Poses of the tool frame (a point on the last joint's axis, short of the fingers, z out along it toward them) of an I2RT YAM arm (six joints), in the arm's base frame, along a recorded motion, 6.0 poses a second.
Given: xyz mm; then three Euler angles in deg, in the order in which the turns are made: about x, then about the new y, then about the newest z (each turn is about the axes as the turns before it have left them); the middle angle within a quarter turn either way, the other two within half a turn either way.
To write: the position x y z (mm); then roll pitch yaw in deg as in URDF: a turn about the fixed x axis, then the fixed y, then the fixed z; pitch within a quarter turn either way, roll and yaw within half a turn. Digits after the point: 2 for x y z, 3 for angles.
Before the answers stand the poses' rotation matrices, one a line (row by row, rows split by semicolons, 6 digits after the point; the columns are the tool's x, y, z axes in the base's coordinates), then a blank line. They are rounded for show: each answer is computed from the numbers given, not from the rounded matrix.
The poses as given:
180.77, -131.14, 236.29, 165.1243, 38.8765, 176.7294
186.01, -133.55, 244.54, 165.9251, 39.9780, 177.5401
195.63, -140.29, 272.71, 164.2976, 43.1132, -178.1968
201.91, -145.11, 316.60, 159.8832, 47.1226, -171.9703
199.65, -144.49, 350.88, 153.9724, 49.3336, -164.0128
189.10, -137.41, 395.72, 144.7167, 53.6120, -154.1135
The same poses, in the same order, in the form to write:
-0.777233 -0.044415 0.627644; -0.216008 0.955718 -0.199859; -0.590974 -0.290913 -0.752409
-0.765585 -0.032889 0.642493; -0.197736 0.962379 -0.186354; -0.612193 -0.269714 -0.743286
-0.729643 0.022971 0.683442; -0.154583 0.968024 -0.197569; -0.666127 -0.249804 -0.702761
-0.673761 0.095047 0.732811; -0.118404 0.964994 -0.234024; -0.729402 -0.244444 -0.638921
-0.626450 0.179480 0.758517; -0.072477 0.955500 -0.285948; -0.776085 -0.234107 -0.585565
-0.533724 0.259007 0.805018; -0.061946 0.937410 -0.342673; -0.843387 -0.232761 -0.484274

180.77, -131.14, 236.29, -158.861, 36.226, -164.468
186.01, -133.55, 244.54, -160.056, 37.748, -165.518
195.63, -140.29, 272.71, -160.432, 41.769, -168.038
201.91, -145.11, 316.60, -159.064, 46.836, -170.033
199.65, -144.49, 350.88, -158.209, 50.903, -173.401
189.10, -137.41, 395.72, -154.329, 57.500, -173.380

